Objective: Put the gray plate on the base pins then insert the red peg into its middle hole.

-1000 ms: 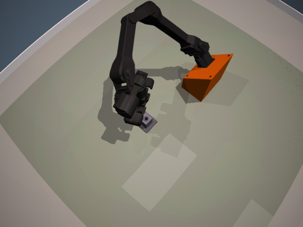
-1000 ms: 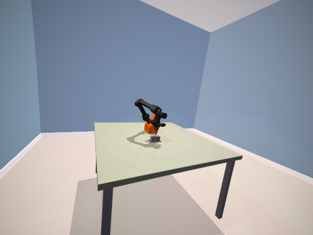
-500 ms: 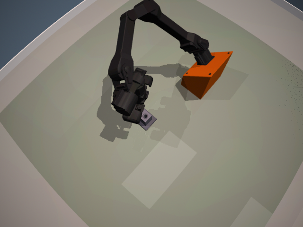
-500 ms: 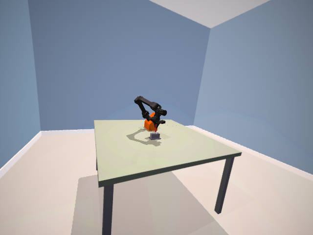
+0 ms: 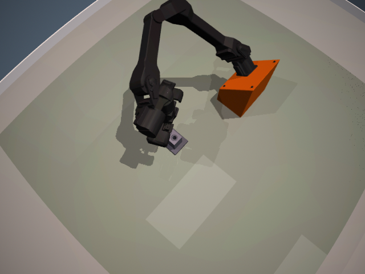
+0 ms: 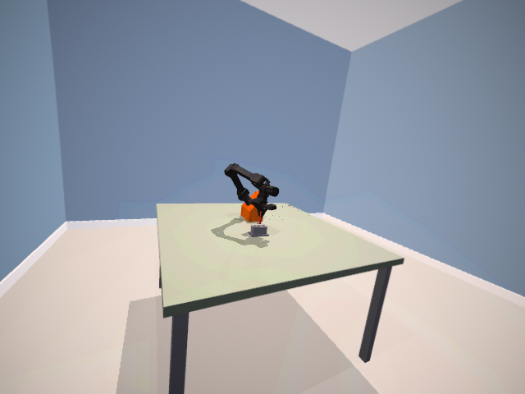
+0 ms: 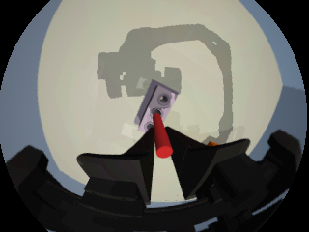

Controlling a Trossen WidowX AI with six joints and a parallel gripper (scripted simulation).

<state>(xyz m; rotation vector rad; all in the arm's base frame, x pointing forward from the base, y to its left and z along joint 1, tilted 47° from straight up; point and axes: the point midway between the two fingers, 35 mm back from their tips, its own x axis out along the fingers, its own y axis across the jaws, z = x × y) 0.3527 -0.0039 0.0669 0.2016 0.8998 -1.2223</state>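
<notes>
My gripper tip is 70 mm above the gray plate. Round my gripper tip: base: 110 mm below; then red peg: right at my gripper tip.
</notes>
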